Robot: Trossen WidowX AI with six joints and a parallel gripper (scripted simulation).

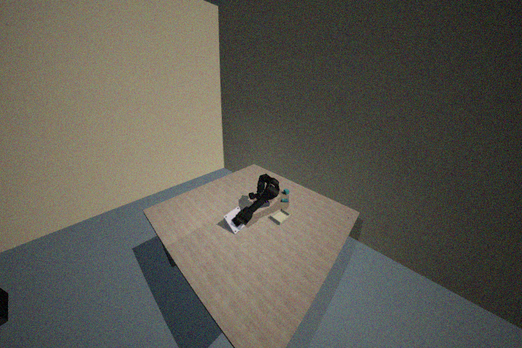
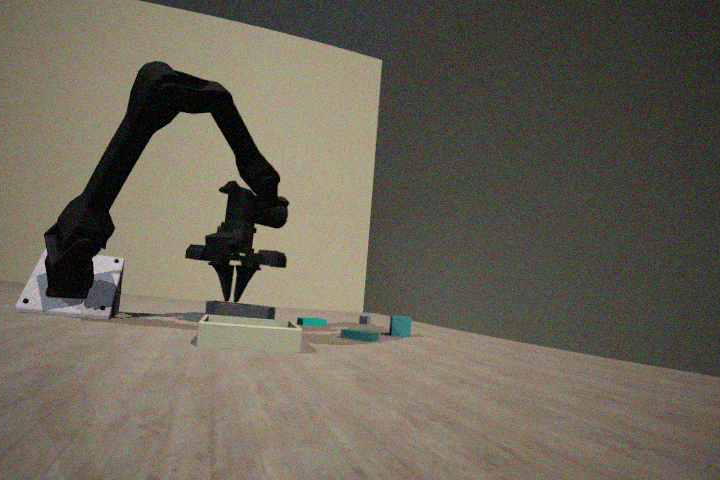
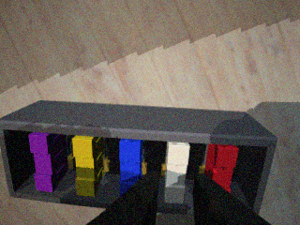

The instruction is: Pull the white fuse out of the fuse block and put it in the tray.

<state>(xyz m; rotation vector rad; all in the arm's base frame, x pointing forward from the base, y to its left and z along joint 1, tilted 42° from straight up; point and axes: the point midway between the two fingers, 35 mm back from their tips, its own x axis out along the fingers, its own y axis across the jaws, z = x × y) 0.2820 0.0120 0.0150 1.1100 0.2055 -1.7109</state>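
The white fuse is 20 mm below my gripper tip. From my gripper tip the other things lie so: blue fuse: 20 mm below, 20 mm ahead, 10 mm to the right; then red fuse: 20 mm below, 20 mm behind, 10 mm to the left; then yellow fuse: 30 mm ahead, 20 mm to the right, 20 mm below.
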